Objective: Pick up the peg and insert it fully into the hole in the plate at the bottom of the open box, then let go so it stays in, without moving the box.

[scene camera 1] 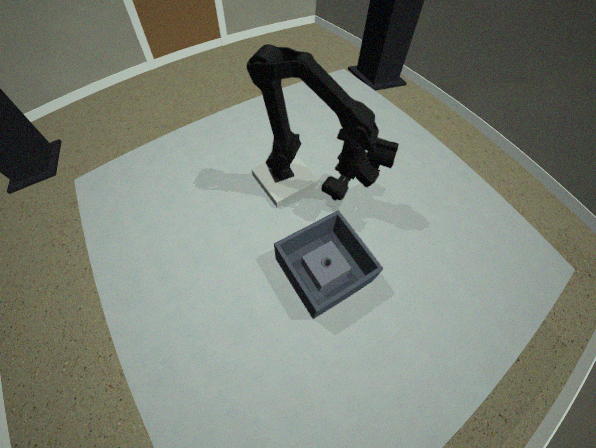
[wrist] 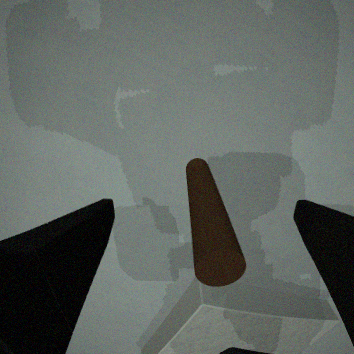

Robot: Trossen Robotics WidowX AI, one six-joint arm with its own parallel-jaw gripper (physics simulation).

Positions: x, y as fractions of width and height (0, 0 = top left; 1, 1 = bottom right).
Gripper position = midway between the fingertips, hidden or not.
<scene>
In view: the gripper (scene camera 1: 0.57, 0.42), a dark grey box (scene camera 1: 0.61, 0.60), a light grey plate (scene camera 1: 0.55, 0.59) and a brown peg (wrist: 0.62, 0.74).
The gripper also shows in the wrist view (wrist: 0.58, 0.59). The wrist view does not show the dark grey box: it is out of frame. The wrist view misses the light grey plate: it is out of frame.
</scene>
